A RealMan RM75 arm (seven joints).
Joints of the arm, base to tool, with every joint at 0 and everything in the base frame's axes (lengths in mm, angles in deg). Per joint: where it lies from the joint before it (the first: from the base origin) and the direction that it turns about. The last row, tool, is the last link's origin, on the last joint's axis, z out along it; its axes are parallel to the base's.
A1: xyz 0 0 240.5 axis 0 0 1
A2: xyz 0 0 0 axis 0 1 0
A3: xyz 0 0 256 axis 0 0 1
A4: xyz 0 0 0 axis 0 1 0
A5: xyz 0 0 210 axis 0 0 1
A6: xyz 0 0 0 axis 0 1 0
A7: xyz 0 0 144 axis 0 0 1
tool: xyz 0 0 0
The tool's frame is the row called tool.
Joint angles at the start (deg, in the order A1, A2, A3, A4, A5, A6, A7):
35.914, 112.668, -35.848, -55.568, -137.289, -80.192, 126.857
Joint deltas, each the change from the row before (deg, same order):
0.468, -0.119, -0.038, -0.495, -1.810, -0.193, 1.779
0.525, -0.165, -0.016, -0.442, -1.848, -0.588, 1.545
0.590, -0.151, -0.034, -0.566, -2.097, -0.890, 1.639
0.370, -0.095, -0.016, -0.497, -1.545, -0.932, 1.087
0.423, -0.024, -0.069, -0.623, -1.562, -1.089, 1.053
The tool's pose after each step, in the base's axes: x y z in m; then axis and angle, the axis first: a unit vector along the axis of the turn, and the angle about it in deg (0 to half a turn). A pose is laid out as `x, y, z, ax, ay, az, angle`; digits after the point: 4 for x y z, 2 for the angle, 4 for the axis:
0.2791, 0.3969, 0.1082, -0.8650, 0.4943, 0.0856, 147.51
0.2787, 0.3976, 0.1101, -0.8619, 0.5018, 0.0731, 147.44
0.2778, 0.3979, 0.1120, -0.8585, 0.5094, 0.0584, 147.48
0.2774, 0.3973, 0.1134, -0.8562, 0.5145, 0.0467, 147.67
0.2760, 0.3966, 0.1144, -0.8543, 0.5185, 0.0346, 147.95

